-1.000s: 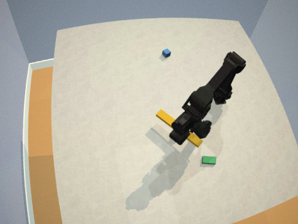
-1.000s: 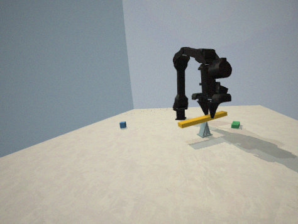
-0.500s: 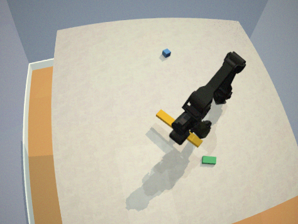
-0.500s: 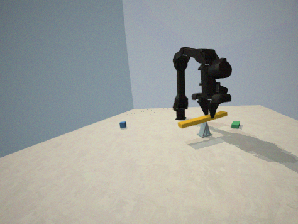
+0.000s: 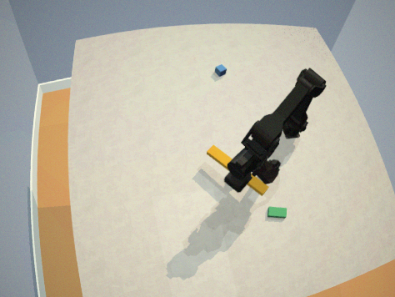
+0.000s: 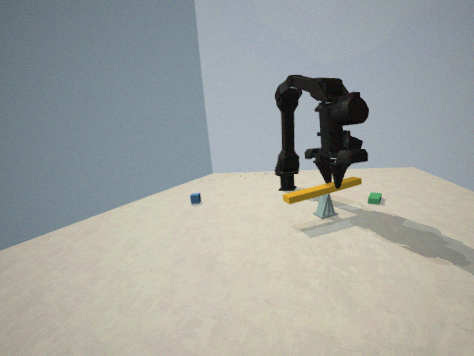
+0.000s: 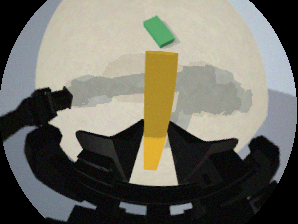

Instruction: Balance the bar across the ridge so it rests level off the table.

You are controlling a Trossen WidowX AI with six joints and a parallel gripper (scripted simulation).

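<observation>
The yellow bar is 20 mm to the right of my gripper tip and 20 mm ahead of it. Also, from my gripper tip: blue cube (490 mm to the right, 50 mm below, 50 mm behind); green block (130 mm to the left, 100 mm behind, 60 mm below).
</observation>
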